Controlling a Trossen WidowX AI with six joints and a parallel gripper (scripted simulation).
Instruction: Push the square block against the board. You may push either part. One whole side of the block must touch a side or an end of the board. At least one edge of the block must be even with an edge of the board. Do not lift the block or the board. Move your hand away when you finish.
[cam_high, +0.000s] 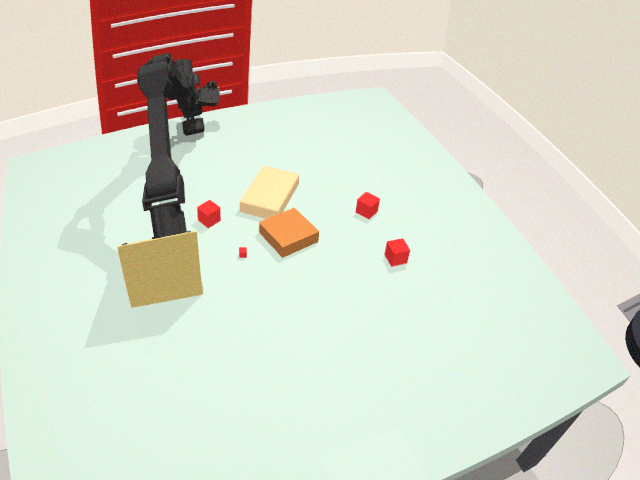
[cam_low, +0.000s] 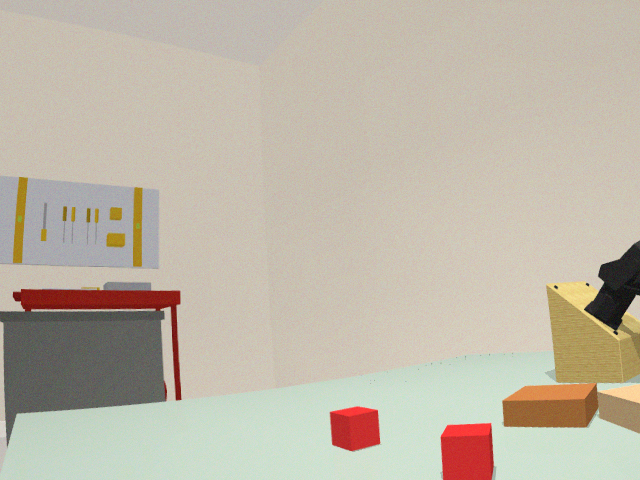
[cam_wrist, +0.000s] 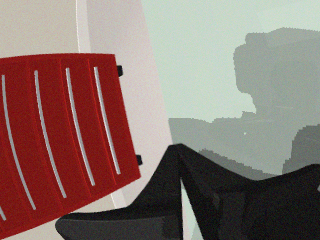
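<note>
My gripper tip is now 610 mm to the left of the tiny red cube, 120 mm past it and 20 mm above it. Also, from my gripper tip: pale tan board: 460 mm to the right, 30 mm ahead, 10 mm below; then brown square block: 600 mm to the right, 10 mm below.
</note>
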